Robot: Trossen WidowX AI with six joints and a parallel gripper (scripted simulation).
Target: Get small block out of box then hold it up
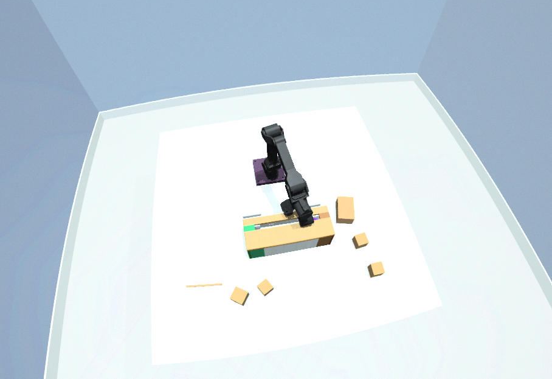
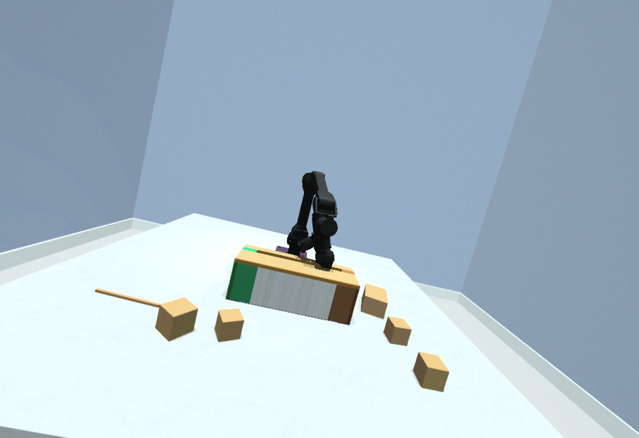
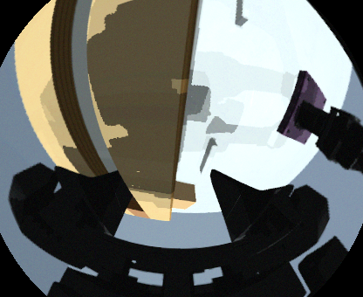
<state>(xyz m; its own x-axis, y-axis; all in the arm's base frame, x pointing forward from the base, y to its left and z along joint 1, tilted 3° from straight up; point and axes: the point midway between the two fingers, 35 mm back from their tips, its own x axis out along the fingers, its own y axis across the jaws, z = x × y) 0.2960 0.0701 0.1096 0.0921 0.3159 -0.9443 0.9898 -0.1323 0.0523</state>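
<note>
Right now the purple block is 60 mm ahead of my gripper tip and 10 mm to the left of it. Round my gripper tip: box 110 mm to the right, 30 mm below, 20 mm ahead; thin wooden stick 540 mm to the right, 170 mm ahead, 90 mm below; tan block 200 mm to the left, 60 mm below, 30 mm ahead.
</note>
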